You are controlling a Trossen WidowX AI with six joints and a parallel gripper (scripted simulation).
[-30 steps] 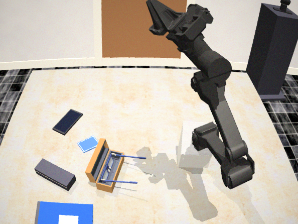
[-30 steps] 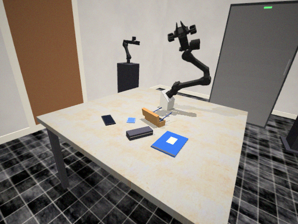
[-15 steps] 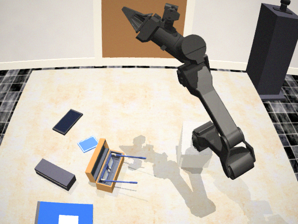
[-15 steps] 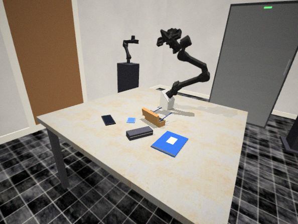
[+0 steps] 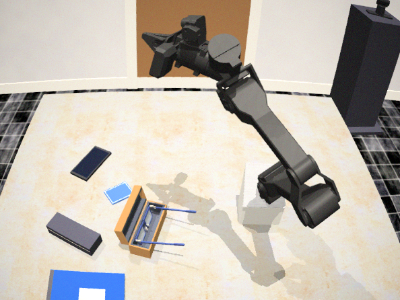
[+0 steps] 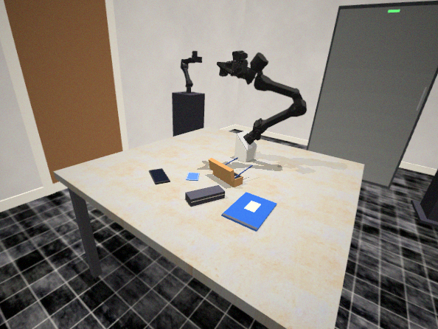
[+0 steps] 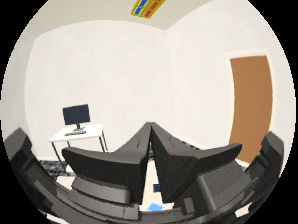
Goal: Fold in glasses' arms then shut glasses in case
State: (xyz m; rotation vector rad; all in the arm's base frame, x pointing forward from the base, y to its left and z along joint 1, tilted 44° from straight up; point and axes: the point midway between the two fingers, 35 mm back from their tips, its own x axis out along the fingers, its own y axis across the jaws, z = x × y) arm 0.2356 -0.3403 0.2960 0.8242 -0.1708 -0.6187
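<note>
Right now my hand is 6 cm short of the orange glasses case, 7 cm to the right of it and 49 cm above it. Round my hand: grey box 25 cm ahead, 9 cm to the left, 52 cm below; small blue card 12 cm ahead, 7 cm to the right, 53 cm below.
</note>
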